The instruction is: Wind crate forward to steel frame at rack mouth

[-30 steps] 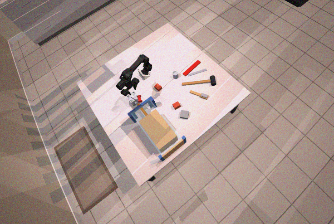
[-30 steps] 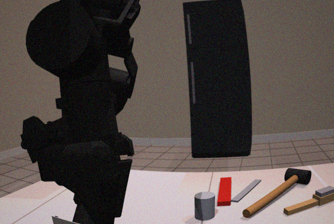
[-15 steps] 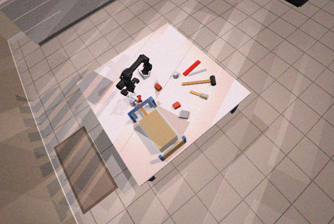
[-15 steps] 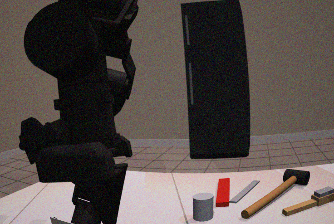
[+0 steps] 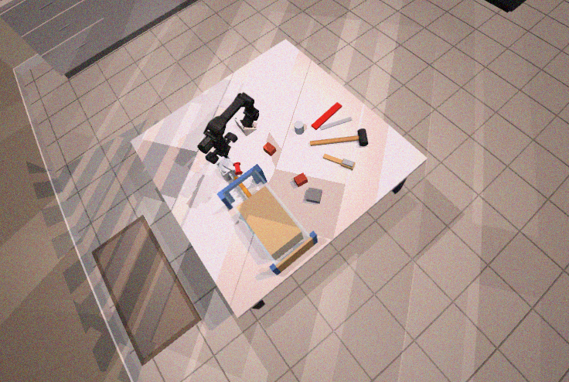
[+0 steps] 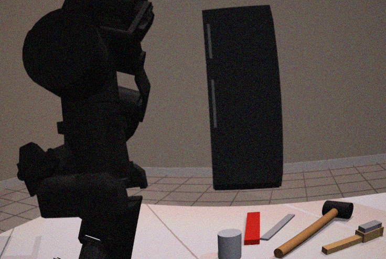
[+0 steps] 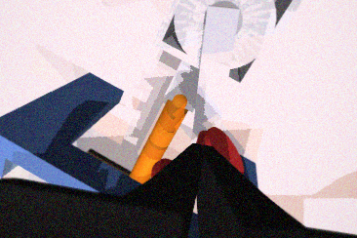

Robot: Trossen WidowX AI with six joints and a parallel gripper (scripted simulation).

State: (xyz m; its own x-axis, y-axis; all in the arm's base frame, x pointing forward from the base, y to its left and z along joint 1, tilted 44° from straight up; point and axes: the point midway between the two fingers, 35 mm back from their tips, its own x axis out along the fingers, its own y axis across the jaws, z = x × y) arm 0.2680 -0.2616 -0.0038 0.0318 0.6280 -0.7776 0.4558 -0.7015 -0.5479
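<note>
Now: the red knob 5 cm ahead of my gripper tip, 2 cm to the left of it and 8 cm below it. Also, from my gripper tip: clear-panelled cubby (36 cm ahead, 3 cm to the left, 10 cm below); then winch handle (2 cm ahead, 1 cm to the left, 11 cm below); then grey hand winch (5 cm behind, 4 cm to the right, 18 cm below).
</note>
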